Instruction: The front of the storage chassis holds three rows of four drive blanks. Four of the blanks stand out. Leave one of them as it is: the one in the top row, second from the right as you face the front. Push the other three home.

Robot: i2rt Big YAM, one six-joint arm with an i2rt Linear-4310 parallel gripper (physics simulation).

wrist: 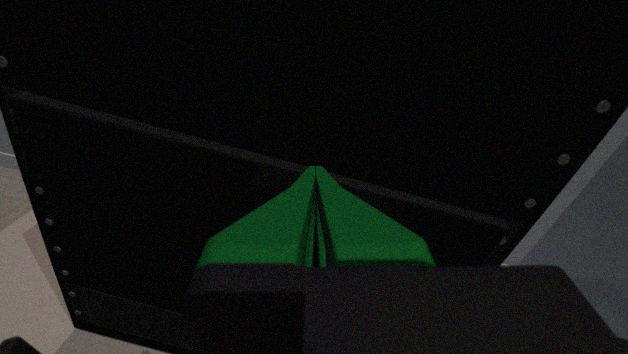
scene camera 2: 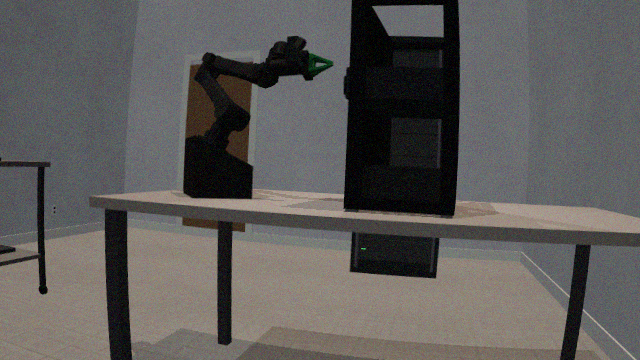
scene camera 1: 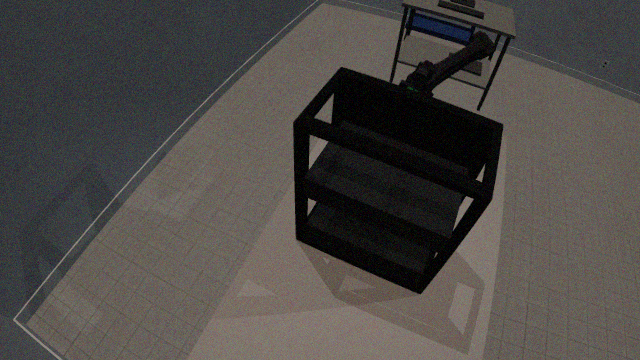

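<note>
The storage chassis is a dark box inside the black rack, with a small dark part projecting at its front in the scene camera 2 view. In the wrist view the front is almost black, crossed by a thin grey edge; the rows and the single drive blanks cannot be made out, nor which stand out. My gripper has green fingers, shut and empty. Its tips point at the rack's front, a short gap away and a little higher than the projecting part. In the scene camera 1 view the rack hides most of it.
The open-framed black rack stands on the light table. Round holes or screws line its front posts in the wrist view. The arm's black base stands on the same table. A cart with a blue bin is behind the arm.
</note>
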